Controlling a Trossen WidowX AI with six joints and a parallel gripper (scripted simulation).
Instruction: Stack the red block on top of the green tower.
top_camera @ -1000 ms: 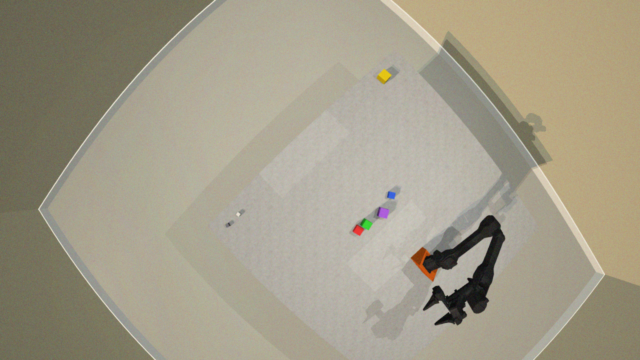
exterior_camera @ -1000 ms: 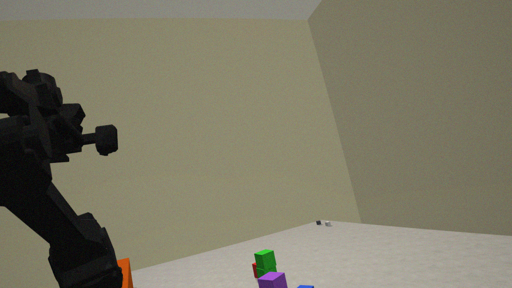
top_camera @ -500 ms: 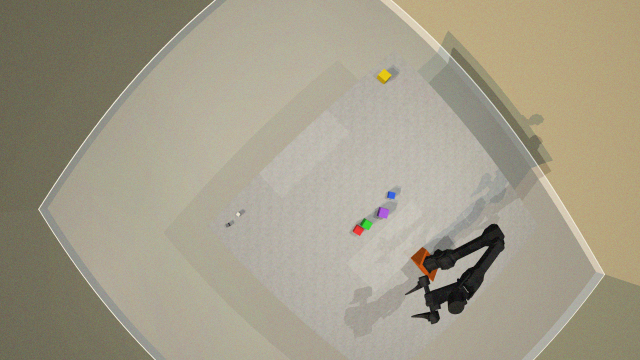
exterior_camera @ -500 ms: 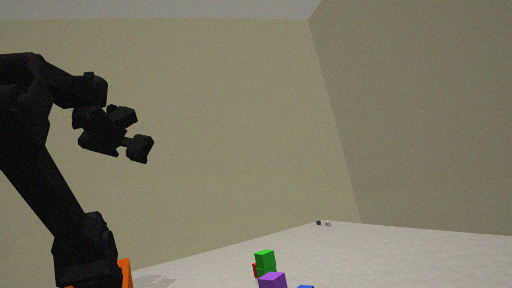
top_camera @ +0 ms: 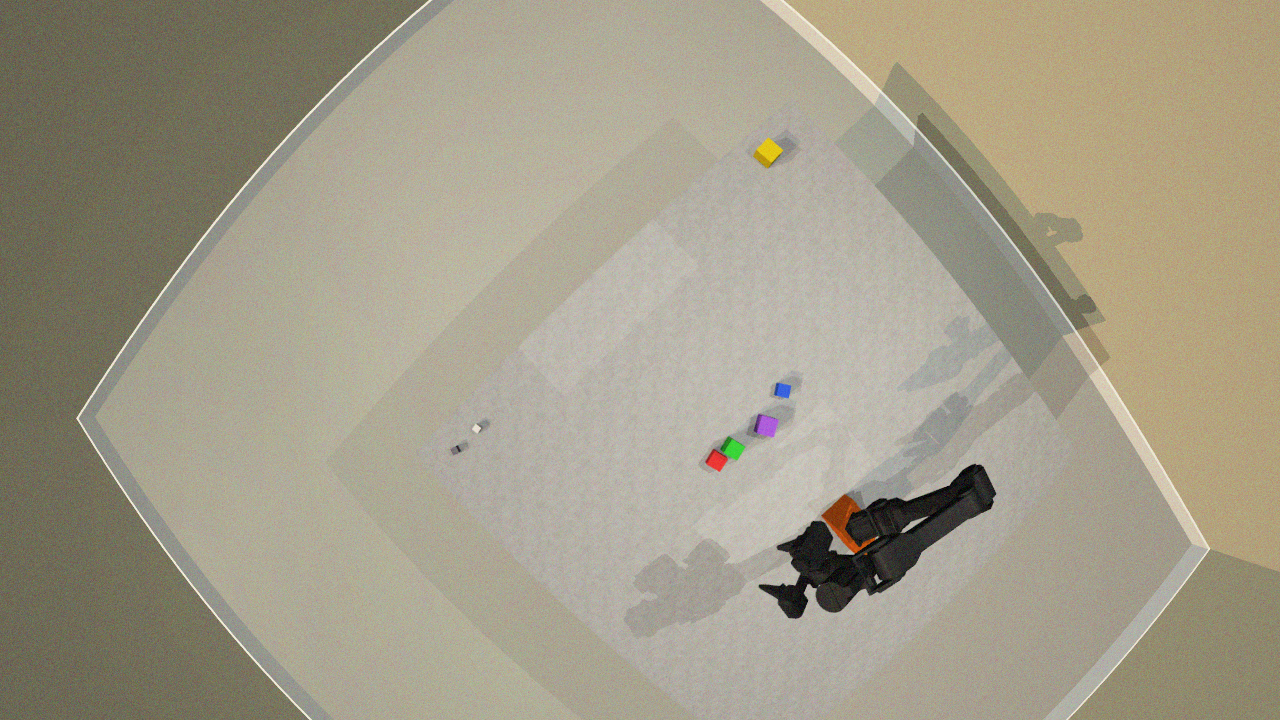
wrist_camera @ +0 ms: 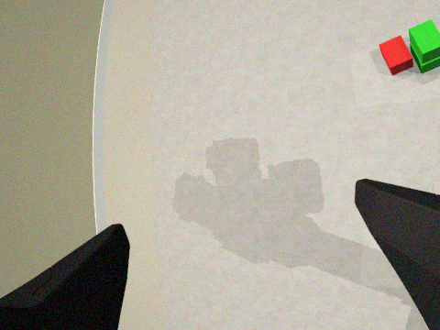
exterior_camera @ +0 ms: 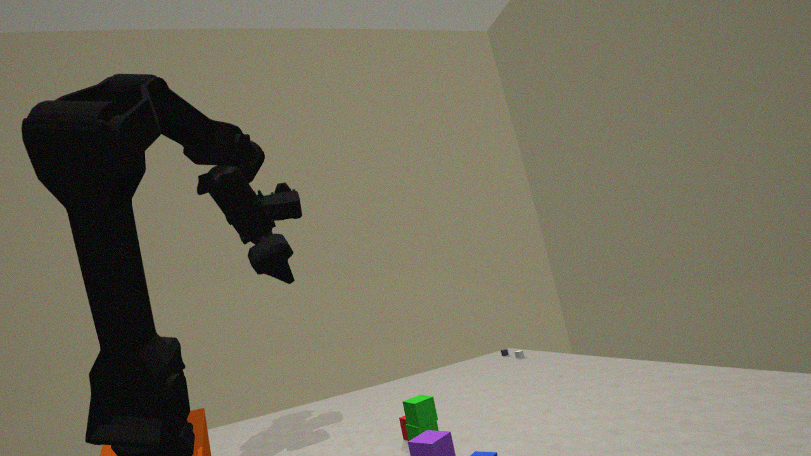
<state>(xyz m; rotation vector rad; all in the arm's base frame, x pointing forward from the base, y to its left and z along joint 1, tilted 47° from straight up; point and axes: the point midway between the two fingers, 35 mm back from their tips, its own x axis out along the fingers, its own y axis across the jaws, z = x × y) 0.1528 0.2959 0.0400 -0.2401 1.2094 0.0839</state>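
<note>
Now: the red block 31 cm below my gripper tip, 17 cm ahead of it and 5 cm to the right of it. Also, from my gripper tip: purple block: 30 cm below, 19 cm to the right, 15 cm ahead; then white block: 58 cm ahead, 33 cm to the left, 31 cm below; then blue block: 31 cm below, 27 cm to the right, 19 cm ahead.
</note>
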